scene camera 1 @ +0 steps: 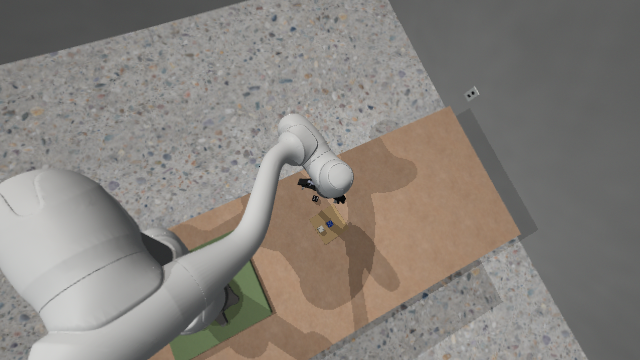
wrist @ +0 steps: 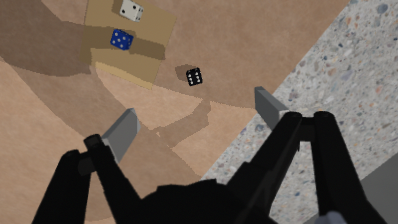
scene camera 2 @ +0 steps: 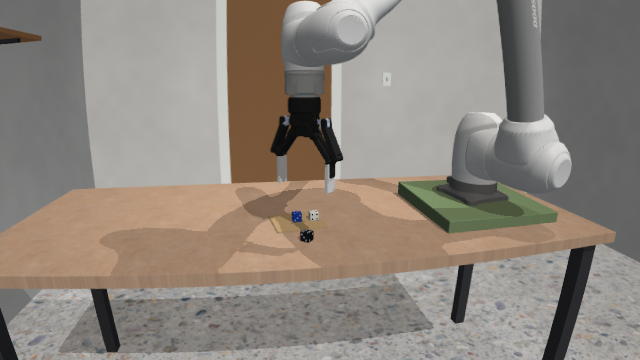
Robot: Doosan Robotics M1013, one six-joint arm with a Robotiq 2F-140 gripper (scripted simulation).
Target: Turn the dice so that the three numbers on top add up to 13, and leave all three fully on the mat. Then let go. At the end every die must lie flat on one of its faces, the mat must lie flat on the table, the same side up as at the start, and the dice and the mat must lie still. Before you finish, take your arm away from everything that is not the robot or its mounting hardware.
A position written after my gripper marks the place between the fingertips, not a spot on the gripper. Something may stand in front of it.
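Note:
Through scene camera 1 I can see a tan mat (scene camera 1: 331, 213). Scene camera 2 gives me the mat (scene camera 2: 283, 223) as well, and together with it my gripper (scene camera 2: 304, 186). In the wrist view, I find my gripper (wrist: 194, 108) again.

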